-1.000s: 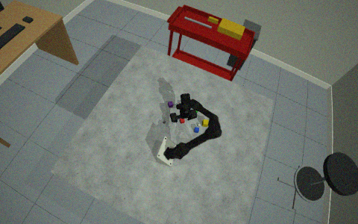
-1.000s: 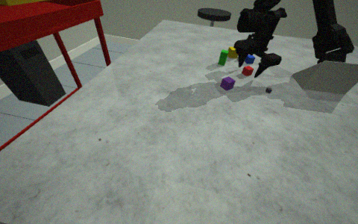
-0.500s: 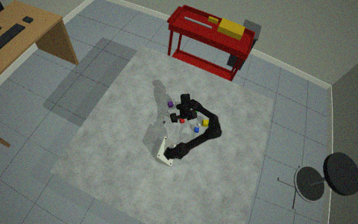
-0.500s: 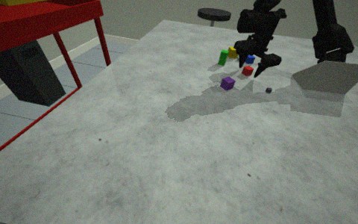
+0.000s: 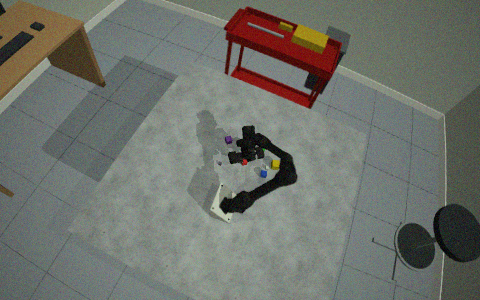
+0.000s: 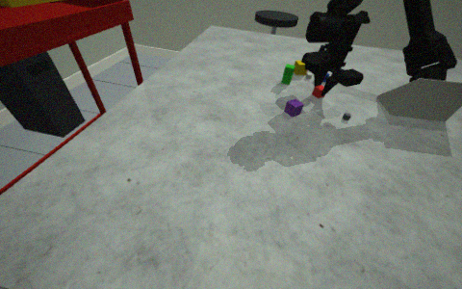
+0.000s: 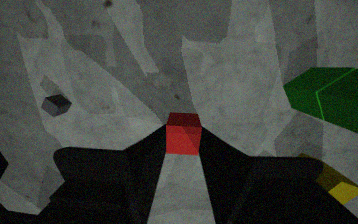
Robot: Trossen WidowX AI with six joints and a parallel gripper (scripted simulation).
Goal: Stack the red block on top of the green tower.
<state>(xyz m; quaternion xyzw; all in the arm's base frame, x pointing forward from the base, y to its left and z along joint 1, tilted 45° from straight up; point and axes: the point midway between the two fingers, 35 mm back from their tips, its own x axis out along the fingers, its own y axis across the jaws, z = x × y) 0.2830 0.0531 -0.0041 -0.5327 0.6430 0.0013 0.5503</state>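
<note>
Right now the yellow block is 70 mm ahead of my gripper tip, 160 mm to the right of it and 10 mm above it. Also, from my gripper tip: blue block: 10 mm behind, 130 mm to the right, 10 mm above; then small dark piece: 80 mm behind, 110 mm to the left; then red block: 10 mm above.
</note>
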